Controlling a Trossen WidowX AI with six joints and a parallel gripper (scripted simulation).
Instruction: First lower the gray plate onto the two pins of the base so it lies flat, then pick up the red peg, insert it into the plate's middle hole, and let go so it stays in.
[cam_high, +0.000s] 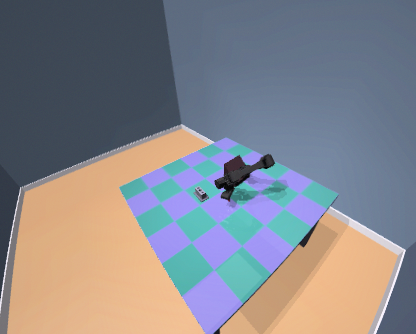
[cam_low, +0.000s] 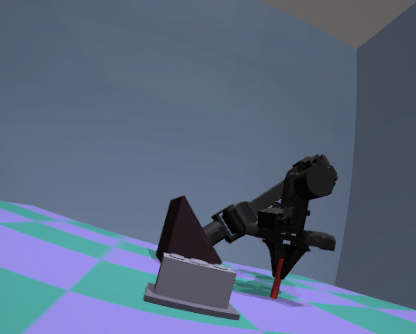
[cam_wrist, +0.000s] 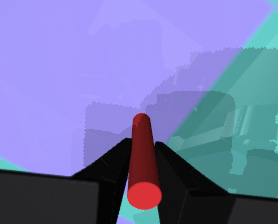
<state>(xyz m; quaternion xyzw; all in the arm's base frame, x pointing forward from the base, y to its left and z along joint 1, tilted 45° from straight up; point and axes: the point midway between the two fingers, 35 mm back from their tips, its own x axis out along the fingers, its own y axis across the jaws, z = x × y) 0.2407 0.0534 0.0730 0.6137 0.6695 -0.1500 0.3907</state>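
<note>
The gray plate is 10 cm ahead of my gripper tip and 21 cm to the right of it. Also, from my gripper tip: red peg (right at my gripper tip); then base (10 cm ahead, 20 cm to the right, 4 cm below).
</note>
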